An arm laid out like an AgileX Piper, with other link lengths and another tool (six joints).
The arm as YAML. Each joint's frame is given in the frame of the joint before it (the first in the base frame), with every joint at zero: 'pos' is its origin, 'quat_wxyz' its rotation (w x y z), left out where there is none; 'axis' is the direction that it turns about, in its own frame. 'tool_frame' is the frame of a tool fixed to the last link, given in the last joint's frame.
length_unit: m
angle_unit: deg
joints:
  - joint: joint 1
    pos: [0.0, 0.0, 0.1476]
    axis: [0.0, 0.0, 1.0]
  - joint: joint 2
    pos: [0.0, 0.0, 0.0]
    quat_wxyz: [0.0, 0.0, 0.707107, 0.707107]
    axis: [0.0, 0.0, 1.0]
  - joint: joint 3
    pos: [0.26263, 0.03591, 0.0]
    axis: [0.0, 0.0, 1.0]
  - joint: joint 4
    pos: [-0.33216, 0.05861, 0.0]
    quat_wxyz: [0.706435, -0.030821, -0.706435, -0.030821]
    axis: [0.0, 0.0, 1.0]
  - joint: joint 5
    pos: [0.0, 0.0, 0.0]
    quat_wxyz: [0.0, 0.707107, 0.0, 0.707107]
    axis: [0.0, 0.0, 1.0]
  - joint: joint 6
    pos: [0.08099, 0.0, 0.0]
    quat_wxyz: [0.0, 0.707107, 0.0, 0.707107]
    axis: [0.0, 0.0, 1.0]
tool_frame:
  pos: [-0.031, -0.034, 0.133]
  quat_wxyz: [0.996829, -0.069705, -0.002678, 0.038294]
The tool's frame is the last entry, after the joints.
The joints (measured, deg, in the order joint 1, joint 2, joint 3, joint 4, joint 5, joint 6), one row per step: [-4.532 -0.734 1.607 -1.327 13.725 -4.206]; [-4.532 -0.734 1.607 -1.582 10.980 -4.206]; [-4.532 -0.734 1.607 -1.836 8.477 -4.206]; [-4.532 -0.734 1.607 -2.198 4.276 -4.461]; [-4.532 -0.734 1.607 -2.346 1.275 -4.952]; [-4.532 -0.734 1.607 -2.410 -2.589 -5.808]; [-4.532 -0.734 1.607 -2.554 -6.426 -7.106]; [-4.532 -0.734 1.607 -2.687 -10.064 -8.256]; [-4.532 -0.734 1.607 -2.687 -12.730 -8.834]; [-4.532 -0.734 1.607 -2.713 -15.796 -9.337]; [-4.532 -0.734 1.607 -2.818 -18.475 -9.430]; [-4.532 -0.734 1.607 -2.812 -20.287 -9.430]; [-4.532 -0.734 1.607 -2.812 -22.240 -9.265]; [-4.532 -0.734 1.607 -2.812 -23.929 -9.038]
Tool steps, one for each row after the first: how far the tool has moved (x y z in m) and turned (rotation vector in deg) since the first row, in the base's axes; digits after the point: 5 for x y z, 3 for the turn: [0.00294 -0.00032 0.01008 -0.475 -2.715 0.051]; [0.00521 -0.00053 0.01940 -0.931 -5.189 0.108]; [0.00812 -0.00070 0.03535 -1.885 -9.324 0.249]; [0.00949 -0.00073 0.04698 -2.765 -12.261 0.369]; [0.01033 -0.00066 0.06208 -3.998 -16.034 0.494]; [0.01005 -0.00070 0.07743 -5.753 -19.738 0.569]; [0.00883 -0.00053 0.09189 -7.333 -23.257 0.571]; [0.00739 -0.00022 0.10219 -8.128 -25.866 0.532]; [0.00516 0.00027 0.11385 -8.903 -28.879 0.473]; [0.00280 0.00097 0.12377 -9.312 -31.535 0.458]; [0.00096 0.00144 0.13032 -9.447 -33.342 0.438]; [-0.00120 0.00204 0.13722 -9.433 -35.305 0.442]; [-0.00323 0.00261 0.14308 -9.335 -37.009 0.464]
